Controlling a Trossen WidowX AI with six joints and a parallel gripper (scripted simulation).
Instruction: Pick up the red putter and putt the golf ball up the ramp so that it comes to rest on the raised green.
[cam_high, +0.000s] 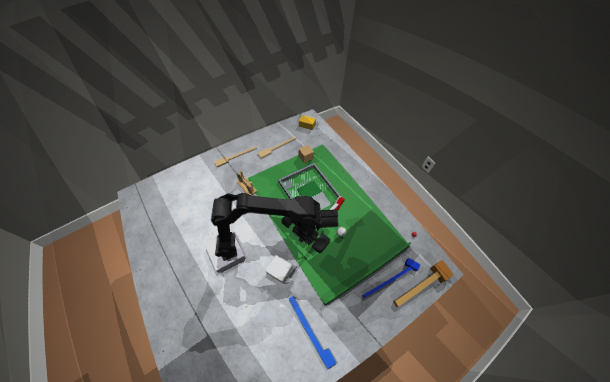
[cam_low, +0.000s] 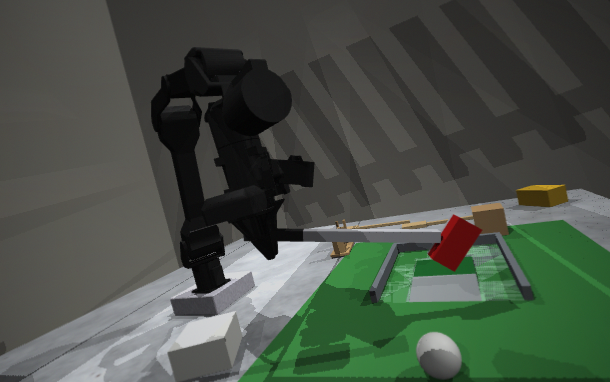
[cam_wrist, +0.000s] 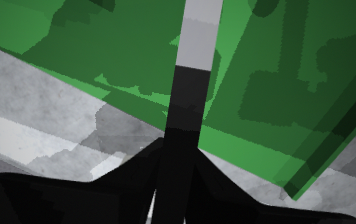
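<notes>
Right now my gripper tip is 14 cm past the white block, 12 cm above it and 4 cm to the left of it. From my gripper tip the other things lie so: green mat 17 cm ahead, 14 cm to the left, 14 cm below; then wooden stand 43 cm to the left, 12 cm behind, 10 cm below; then white golf ball 19 cm ahead, 11 cm below.
</notes>
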